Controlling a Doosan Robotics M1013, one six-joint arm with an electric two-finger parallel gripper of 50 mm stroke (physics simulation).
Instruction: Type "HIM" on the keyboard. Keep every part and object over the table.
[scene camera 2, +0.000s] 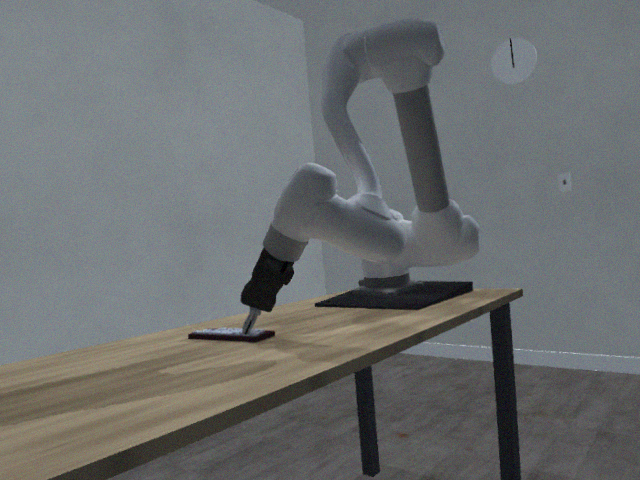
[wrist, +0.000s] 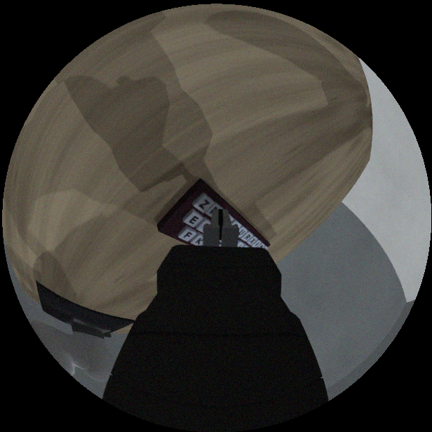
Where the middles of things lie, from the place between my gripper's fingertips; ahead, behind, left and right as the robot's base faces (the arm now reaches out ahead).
The keyboard (scene camera 2: 225, 334) lies 7 cm to the right of my hand and 1 cm below it.
